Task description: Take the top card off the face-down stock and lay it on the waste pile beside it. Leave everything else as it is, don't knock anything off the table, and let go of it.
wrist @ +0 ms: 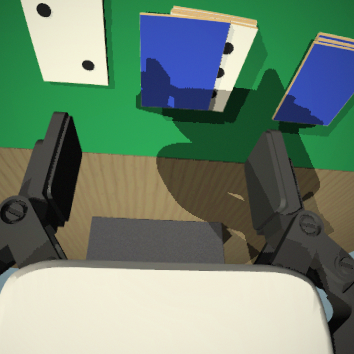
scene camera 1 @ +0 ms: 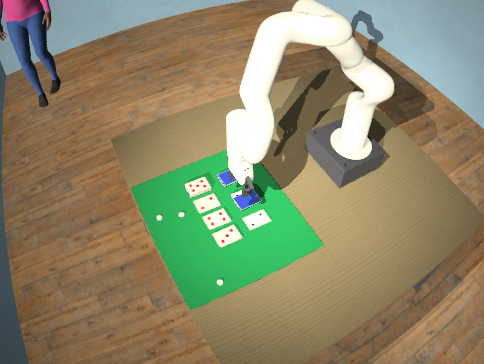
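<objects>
Green mat (wrist: 109,118), same spot as (scene camera 1: 274,205).
</objects>
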